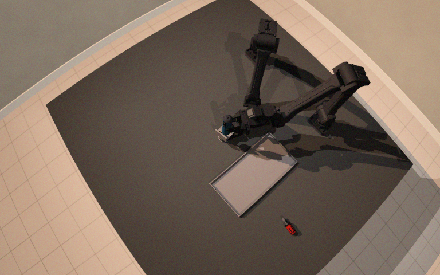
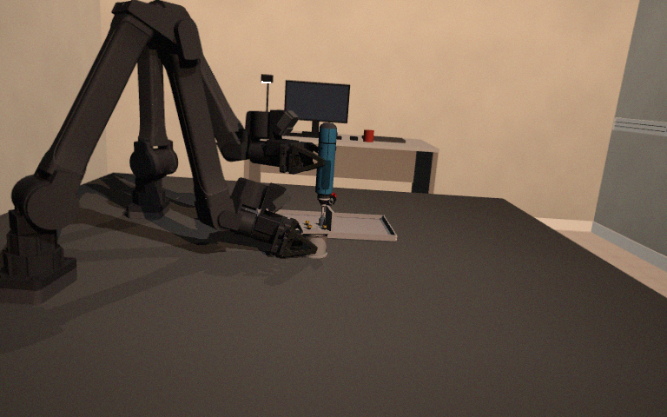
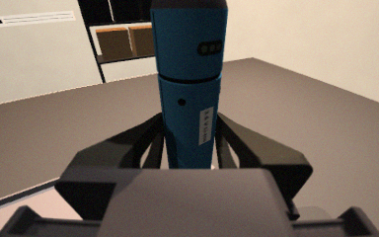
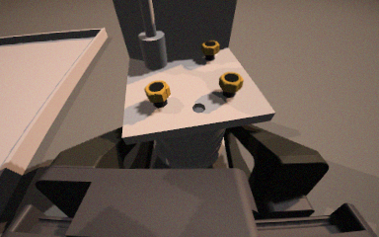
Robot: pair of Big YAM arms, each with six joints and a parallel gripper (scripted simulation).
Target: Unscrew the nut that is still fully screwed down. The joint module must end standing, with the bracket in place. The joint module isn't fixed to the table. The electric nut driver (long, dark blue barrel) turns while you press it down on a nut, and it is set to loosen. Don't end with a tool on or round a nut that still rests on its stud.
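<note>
Right now my right hand is 10 mm below the joint module. From my right hand the other things lie so: nut (50 mm above, 20 mm to the left, 20 mm ahead); then grey bracket (50 mm above); then tip (60 mm above, 20 mm to the left, 20 mm ahead).
</note>
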